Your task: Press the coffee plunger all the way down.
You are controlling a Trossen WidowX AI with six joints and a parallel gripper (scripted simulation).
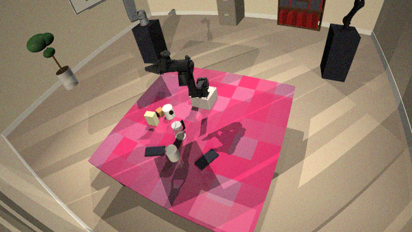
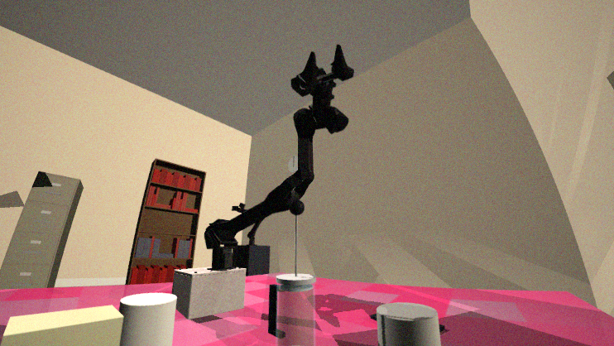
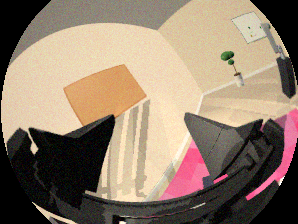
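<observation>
My gripper tip is now 90 mm past the glass coffee press, 10 mm to the left of it and 520 mm above it. Also, from my gripper tip: cream block 140 mm behind, 280 mm to the right, 590 mm below.
</observation>
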